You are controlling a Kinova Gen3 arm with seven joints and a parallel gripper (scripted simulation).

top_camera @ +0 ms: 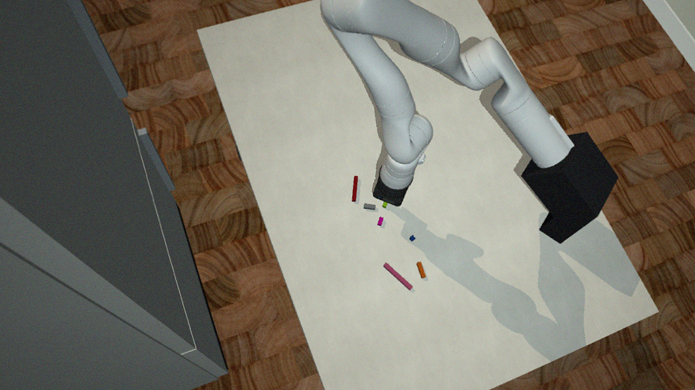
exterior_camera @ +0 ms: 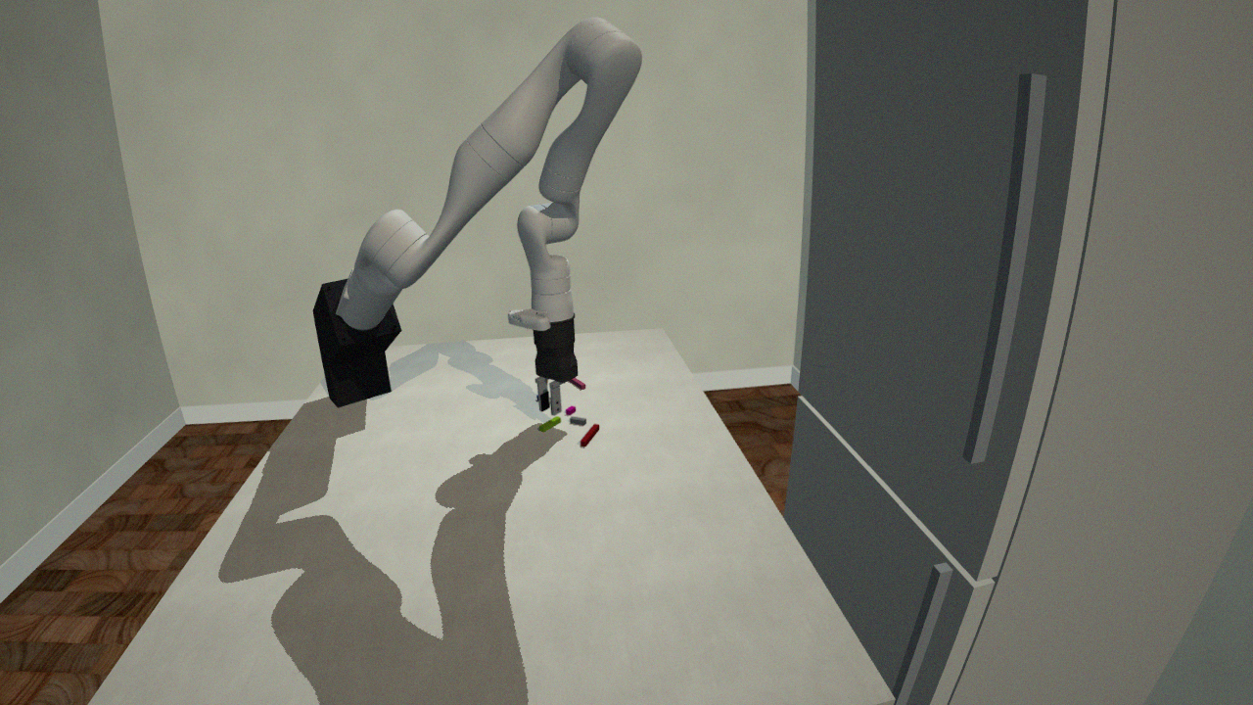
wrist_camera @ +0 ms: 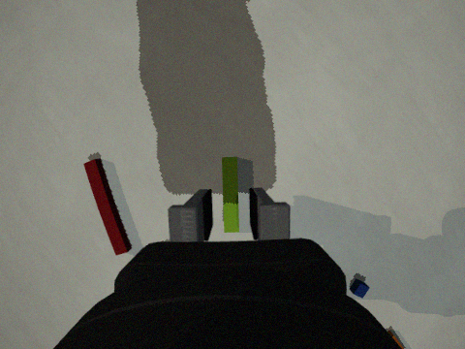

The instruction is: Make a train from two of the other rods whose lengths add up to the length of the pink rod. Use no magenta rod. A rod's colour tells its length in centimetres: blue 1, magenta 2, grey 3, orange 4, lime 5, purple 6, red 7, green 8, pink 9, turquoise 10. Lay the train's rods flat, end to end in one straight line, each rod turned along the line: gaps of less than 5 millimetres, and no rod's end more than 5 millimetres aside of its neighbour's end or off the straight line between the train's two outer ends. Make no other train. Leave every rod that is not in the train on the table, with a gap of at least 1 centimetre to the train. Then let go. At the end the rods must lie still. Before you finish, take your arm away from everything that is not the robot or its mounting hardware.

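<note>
Right now my hand is 40 mm above the lime rod. Also, from my hand: grey rod: 50 mm ahead, 40 mm below, 10 mm to the right; then red rod: 70 mm to the right, 50 mm ahead, 40 mm below; then magenta rod: 50 mm ahead, 40 mm to the left, 40 mm below.
</note>
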